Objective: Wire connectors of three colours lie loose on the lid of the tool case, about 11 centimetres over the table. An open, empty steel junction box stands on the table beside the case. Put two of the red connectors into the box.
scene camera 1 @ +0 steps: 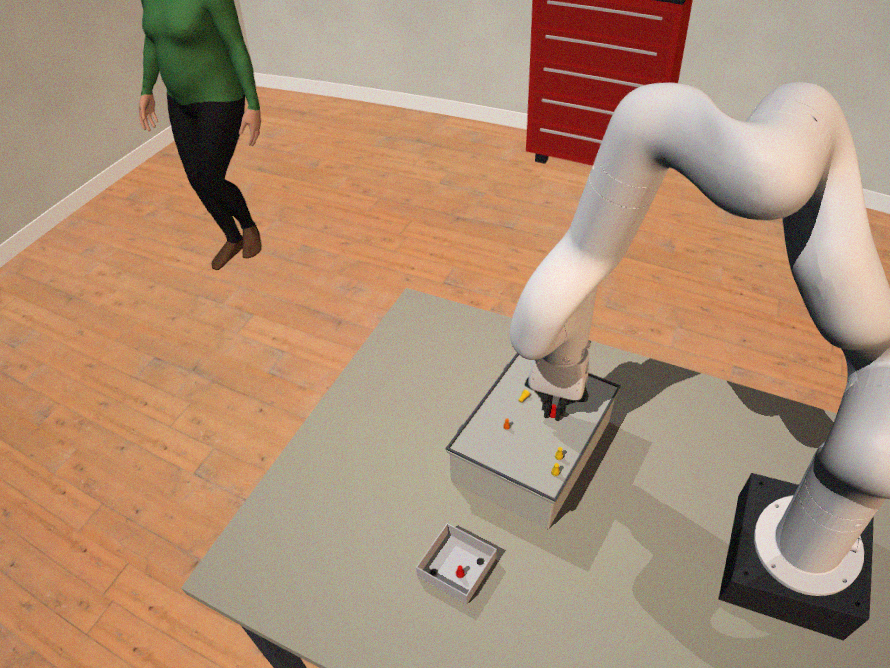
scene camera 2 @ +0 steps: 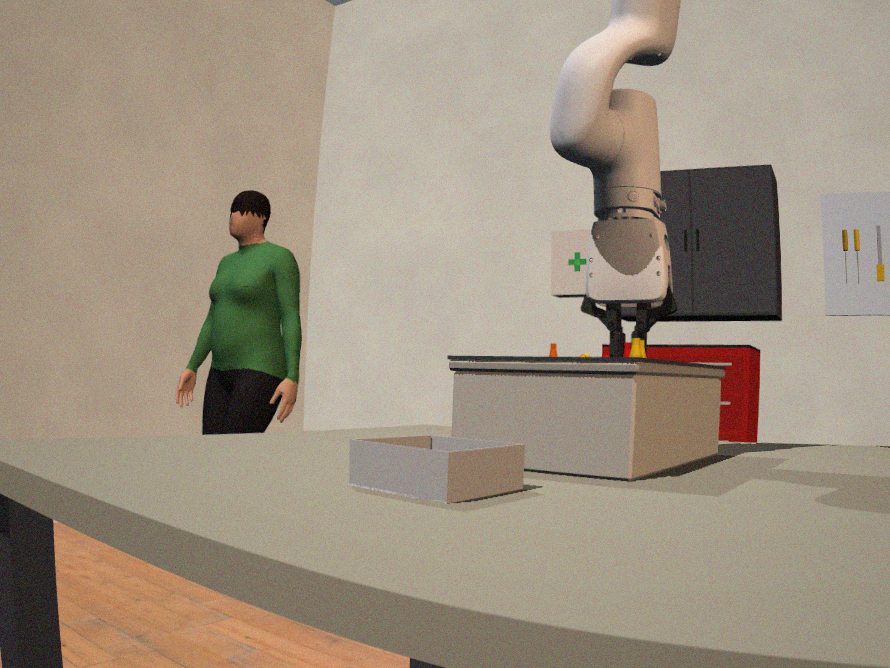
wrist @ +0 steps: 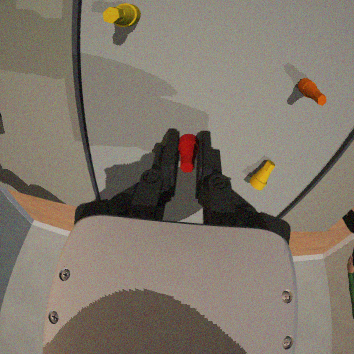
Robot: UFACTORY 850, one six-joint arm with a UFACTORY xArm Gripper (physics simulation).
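Note:
My gripper (scene camera 1: 553,416) (scene camera 2: 627,350) (wrist: 188,145) is low at the lid of the tool case (scene camera 1: 496,449) (scene camera 2: 539,417) (wrist: 240,50), pointing down. Its fingers are shut on a red connector (scene camera 1: 553,411) (wrist: 188,150), with one finger against each side of it. In scene camera 2 that connector is hidden by the fingers and a yellow connector. Another red connector (scene camera 1: 460,571) is inside the steel junction box (scene camera 1: 442,586) (scene camera 2: 398,470), which stands open on the table in front of the case. The box's inside floor is hidden in scene camera 2.
On the lid, an orange connector (scene camera 1: 506,424) (scene camera 2: 552,350) (wrist: 311,91) stands apart from the gripper. One yellow connector (scene camera 1: 524,396) (wrist: 262,175) lies near the fingers. Two yellow connectors (scene camera 1: 559,453) (scene camera 1: 555,470) stand near the lid's front right edge. A person (scene camera 1: 204,129) (scene camera 2: 251,316) is beyond the table.

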